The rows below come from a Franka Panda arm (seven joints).
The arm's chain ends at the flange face. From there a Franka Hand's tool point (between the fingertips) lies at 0.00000 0.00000 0.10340 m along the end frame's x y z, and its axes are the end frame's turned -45 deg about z.
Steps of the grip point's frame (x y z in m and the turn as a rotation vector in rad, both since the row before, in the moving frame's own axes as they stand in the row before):
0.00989, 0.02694, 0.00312, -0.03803, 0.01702, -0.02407
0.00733, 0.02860, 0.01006, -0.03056, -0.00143, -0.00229
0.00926, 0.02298, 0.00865, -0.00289, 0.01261, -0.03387
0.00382, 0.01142, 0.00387, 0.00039, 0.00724, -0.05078
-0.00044, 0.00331, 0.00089, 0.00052, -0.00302, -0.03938
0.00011, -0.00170, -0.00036, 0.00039, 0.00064, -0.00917
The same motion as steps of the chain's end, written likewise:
0.02200, 0.01057, 0.00321, -0.01486, 0.03893, -0.02407
0.02327, 0.01270, 0.01011, -0.02262, 0.02060, -0.00229
0.02168, 0.01043, 0.00866, 0.00687, 0.01096, -0.03387
0.01029, 0.00594, 0.00387, 0.00540, 0.00484, -0.05078
0.00228, 0.00246, 0.00089, -0.00177, -0.00250, -0.03938
-0.00114, -0.00120, -0.00036, 0.00073, 0.00018, -0.00917

